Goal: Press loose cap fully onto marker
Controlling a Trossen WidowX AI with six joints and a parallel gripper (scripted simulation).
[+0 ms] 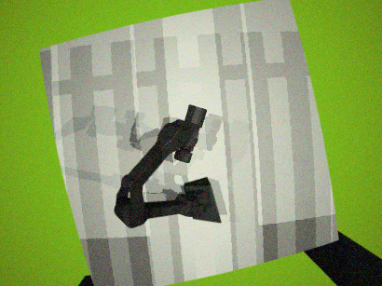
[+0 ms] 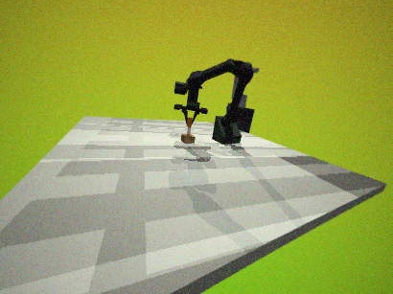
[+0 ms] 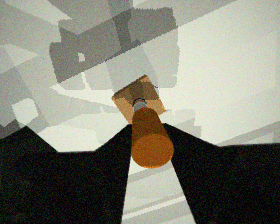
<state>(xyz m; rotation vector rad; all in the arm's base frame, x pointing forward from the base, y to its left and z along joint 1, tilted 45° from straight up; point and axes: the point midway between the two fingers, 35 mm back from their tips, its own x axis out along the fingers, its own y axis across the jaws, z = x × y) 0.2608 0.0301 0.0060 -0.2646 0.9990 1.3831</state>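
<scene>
Now: gripper tip 10 mm above the marker tip. The rest, counted from my gripper tip: holder block: 90 mm below; orange cap: 10 mm above.
</scene>
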